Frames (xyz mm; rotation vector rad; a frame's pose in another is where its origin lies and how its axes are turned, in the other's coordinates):
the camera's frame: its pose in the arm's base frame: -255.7 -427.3 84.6 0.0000 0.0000 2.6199
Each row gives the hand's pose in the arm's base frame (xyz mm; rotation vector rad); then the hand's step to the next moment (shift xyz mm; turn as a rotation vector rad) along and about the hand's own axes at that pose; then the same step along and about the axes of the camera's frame.
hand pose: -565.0 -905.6 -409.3 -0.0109 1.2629 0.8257
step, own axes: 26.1 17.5 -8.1 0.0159 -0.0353 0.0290
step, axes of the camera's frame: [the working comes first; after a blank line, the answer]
step, axes of the arm's base frame: -14.8 23.2 -17.3 0.0446 -0.0041 -0.0183

24.3 -12.7 -17.3 -0.0407 -0.0186 -0.0183
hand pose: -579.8 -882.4 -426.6 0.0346 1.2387 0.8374
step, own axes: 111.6 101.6 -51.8 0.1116 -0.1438 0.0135
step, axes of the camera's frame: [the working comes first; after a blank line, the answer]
step, axes of the arm's base frame: -89.9 115.4 -63.8 0.0975 -0.0323 -0.1509

135.4 -55.2 -63.8 -0.1006 -0.0206 -0.1509
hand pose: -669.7 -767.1 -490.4 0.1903 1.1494 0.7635
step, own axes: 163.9 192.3 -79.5 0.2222 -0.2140 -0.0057
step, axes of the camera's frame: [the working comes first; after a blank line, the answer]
step, axes of the arm's base frame: -123.8 226.5 -59.3 0.1333 -0.0187 -0.2776

220.3 -134.7 -59.3 -0.1249 -0.0503 -0.2776
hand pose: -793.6 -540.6 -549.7 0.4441 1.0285 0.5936
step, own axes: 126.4 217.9 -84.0 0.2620 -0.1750 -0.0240
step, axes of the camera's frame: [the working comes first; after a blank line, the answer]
step, axes of the arm's base frame: -80.0 253.0 9.6 0.1227 0.0379 -0.2887

195.5 -179.5 9.6 -0.0875 -0.0940 -0.2887
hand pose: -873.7 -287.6 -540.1 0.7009 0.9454 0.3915
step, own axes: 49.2 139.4 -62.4 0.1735 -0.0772 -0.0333
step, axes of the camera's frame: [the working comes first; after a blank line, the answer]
step, axes of the arm's base frame: -27.0 152.2 43.2 0.0663 0.0593 -0.1710

99.2 -118.5 43.2 -0.0279 -0.0845 -0.1710
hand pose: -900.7 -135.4 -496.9 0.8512 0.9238 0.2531
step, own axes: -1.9 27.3 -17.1 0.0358 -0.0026 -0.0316
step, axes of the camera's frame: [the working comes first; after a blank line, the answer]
step, axes of the arm's base frame: -10.4 26.1 15.9 -0.0037 0.0342 -0.0332

22.0 -17.4 15.9 0.0203 -0.0278 -0.0332
